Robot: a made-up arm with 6 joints. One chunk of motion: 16 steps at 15 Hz.
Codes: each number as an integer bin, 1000 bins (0 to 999) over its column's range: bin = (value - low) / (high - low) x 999, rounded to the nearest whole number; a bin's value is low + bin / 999 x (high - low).
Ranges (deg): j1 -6..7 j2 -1..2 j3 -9..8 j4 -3..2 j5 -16..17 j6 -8..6
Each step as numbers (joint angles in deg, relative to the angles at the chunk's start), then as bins.
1 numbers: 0.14 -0.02 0.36 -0.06 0.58 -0.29
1 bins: 472 326 550 587 502 550
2 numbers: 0.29 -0.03 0.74 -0.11 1.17 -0.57
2 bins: 483 323 572 577 520 530
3 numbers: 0.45 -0.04 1.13 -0.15 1.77 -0.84
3 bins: 496 320 595 569 538 511
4 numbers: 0.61 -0.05 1.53 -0.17 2.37 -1.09
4 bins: 508 316 619 565 556 493
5 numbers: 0.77 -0.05 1.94 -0.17 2.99 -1.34
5 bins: 520 316 643 565 575 475
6 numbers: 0.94 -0.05 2.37 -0.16 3.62 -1.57
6 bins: 533 316 668 567 594 459
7 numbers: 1.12 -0.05 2.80 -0.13 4.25 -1.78
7 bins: 547 316 693 573 613 444
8 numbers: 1.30 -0.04 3.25 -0.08 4.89 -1.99
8 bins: 561 320 720 583 632 429
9 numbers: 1.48 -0.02 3.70 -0.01 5.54 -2.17
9 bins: 575 326 746 597 652 416
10 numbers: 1.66 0.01 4.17 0.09 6.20 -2.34
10 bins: 589 336 774 617 672 404
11 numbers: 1.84 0.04 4.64 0.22 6.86 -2.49
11 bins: 602 346 802 643 692 393
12 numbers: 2.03 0.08 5.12 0.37 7.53 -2.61
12 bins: 617 360 830 673 712 385
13 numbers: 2.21 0.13 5.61 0.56 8.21 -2.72
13 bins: 631 376 859 711 733 377
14 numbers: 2.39 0.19 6.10 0.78 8.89 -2.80
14 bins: 645 396 887 755 753 371
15 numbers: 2.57 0.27 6.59 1.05 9.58 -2.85
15 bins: 659 423 916 809 774 367
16 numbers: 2.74 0.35 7.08 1.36 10.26 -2.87
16 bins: 672 450 945 871 795 366
